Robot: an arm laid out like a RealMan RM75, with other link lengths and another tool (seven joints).
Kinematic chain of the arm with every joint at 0, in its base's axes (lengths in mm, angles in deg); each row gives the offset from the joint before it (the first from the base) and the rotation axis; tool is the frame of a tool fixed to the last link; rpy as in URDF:
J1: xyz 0 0 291 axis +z
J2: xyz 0 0 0 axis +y
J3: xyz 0 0 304.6 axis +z
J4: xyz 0 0 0 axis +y
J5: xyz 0 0 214.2 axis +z
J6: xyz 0 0 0 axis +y
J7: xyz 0 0 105.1 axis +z
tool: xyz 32 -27 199 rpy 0 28.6 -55.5
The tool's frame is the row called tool.
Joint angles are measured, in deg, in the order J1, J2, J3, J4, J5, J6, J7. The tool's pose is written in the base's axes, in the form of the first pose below.
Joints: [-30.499 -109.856 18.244 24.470 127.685 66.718 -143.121]
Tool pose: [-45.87 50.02 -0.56 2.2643 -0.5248 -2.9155]
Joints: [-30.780 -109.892 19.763 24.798 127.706 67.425 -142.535]
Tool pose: [-45.23 50.01 -1.05 2.2897 -0.5457 -2.9586]
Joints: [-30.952 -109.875 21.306 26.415 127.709 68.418 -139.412]
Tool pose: [-44.54 50.39 -0.66 2.2978 -0.6070 -3.0346]
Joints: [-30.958 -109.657 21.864 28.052 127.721 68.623 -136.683]
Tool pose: [-44.43 50.96 0.46 2.2819 -0.6645 -3.0760]
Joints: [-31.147 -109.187 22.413 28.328 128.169 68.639 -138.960]
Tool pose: [-44.66 51.01 0.78 2.2896 -0.6587 -3.0585]
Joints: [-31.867 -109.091 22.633 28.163 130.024 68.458 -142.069]
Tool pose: [-44.81 50.89 0.23 2.3207 -0.6503 -3.0434]
